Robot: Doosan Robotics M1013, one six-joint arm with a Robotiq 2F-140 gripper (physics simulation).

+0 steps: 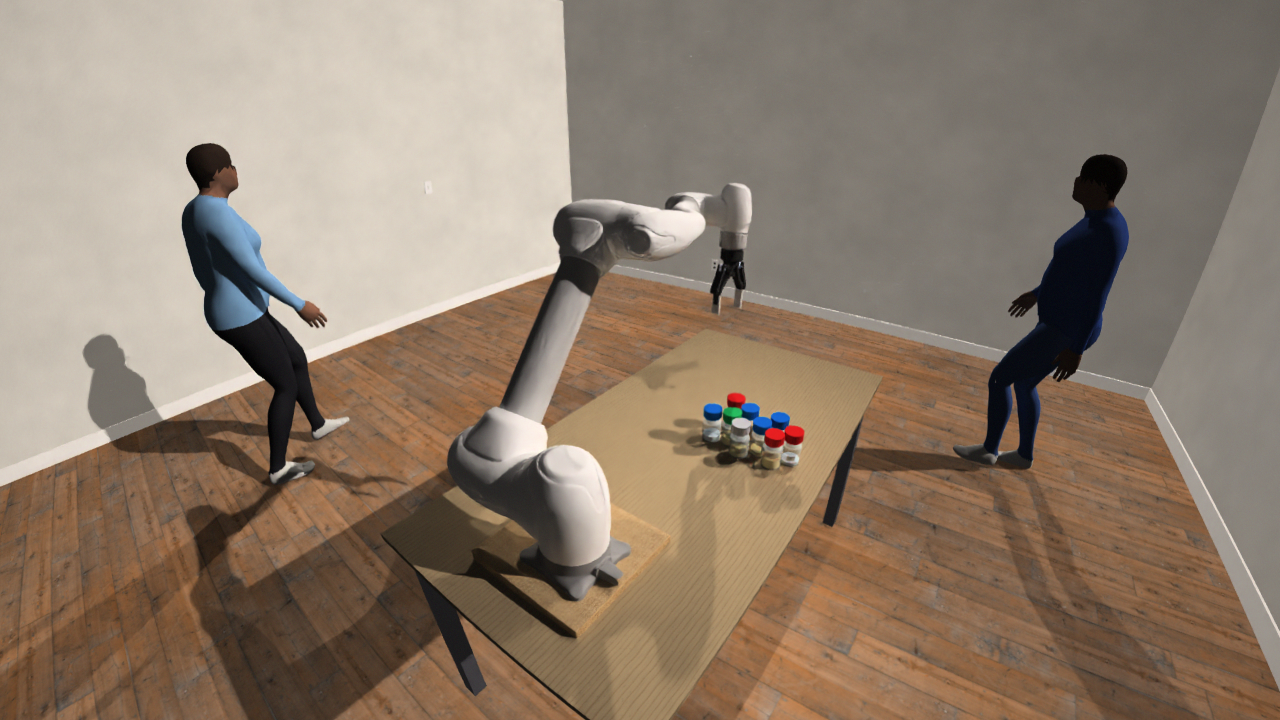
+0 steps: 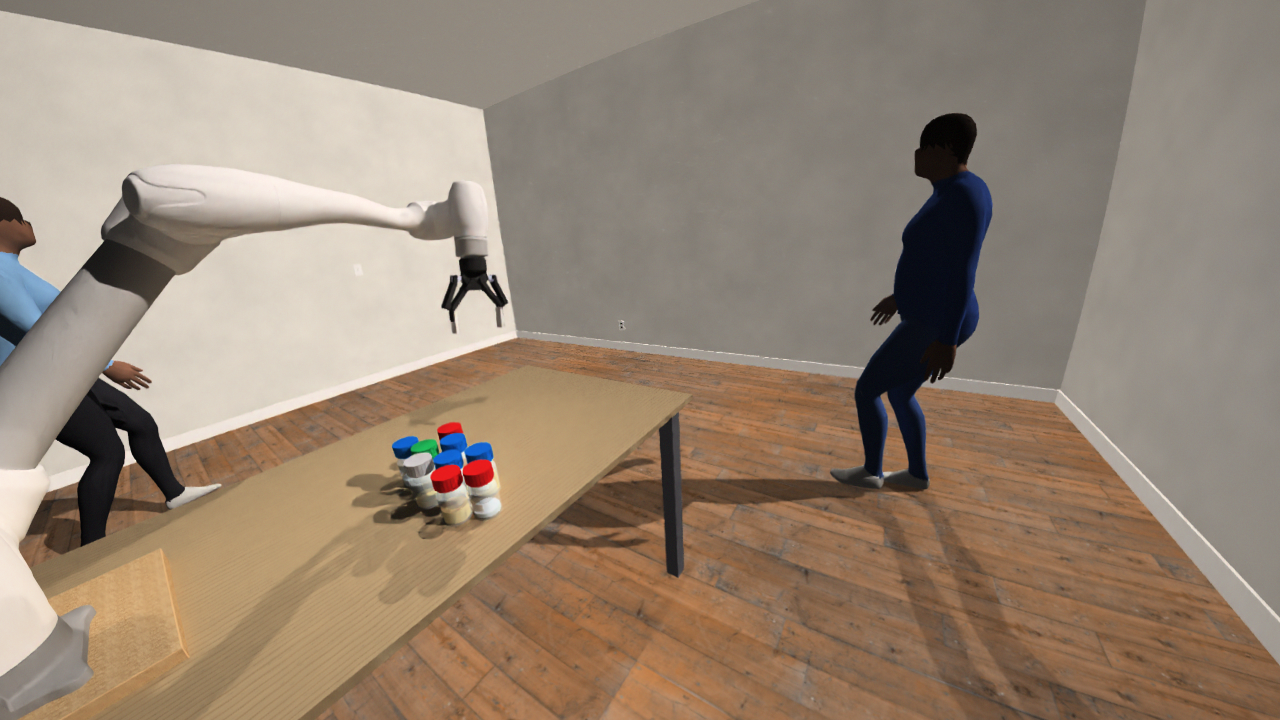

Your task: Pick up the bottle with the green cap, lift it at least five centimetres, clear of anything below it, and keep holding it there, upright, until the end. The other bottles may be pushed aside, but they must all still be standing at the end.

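Frame: origin at the arm's base, x ahead, y right, z down, level; metres.
Seen in the pictures: gripper, fingertip midpoint: (image 1: 726,310) (image 2: 479,330); arm's base, link origin: (image 1: 575,555).
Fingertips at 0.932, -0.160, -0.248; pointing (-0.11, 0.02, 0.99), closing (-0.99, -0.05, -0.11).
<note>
Pixels of each thing's middle, then the offset from my fingertips to it, as dx, dy, dz. Level surfaces: height alone.
- green-capped bottle, body centre: (image 2: 429,465) (image 1: 731,427) -0.319, +0.207, +0.221
- white-capped bottle, body centre: (image 2: 424,480) (image 1: 739,438) -0.356, +0.254, +0.221
- red-capped bottle, body centre: (image 2: 454,446) (image 1: 735,412) -0.240, +0.177, +0.221
- table, surface height: dz +0.274
The green-capped bottle (image 1: 733,415) (image 2: 425,446) stands upright on the table within a tight cluster of bottles; its body is mostly hidden. Around it stand a blue-capped bottle (image 1: 712,412) (image 2: 405,446), a white-capped bottle (image 1: 740,428) (image 2: 418,467), a red-capped bottle (image 1: 735,399) (image 2: 450,431) and another blue-capped bottle (image 1: 750,411) (image 2: 453,443). More blue-capped bottles and two red-capped bottles stand on the near right side of the cluster. My gripper (image 1: 727,308) (image 2: 476,327) points straight down, open and empty, high above the table and well above the bottles.
The table (image 1: 644,429) (image 2: 572,402) carries the robot's wooden base board (image 1: 640,537) (image 2: 165,608). A person in light blue (image 1: 234,259) (image 2: 17,295) stands left of the table; a person in dark blue (image 1: 1083,268) (image 2: 944,250) stands beyond its right side.
</note>
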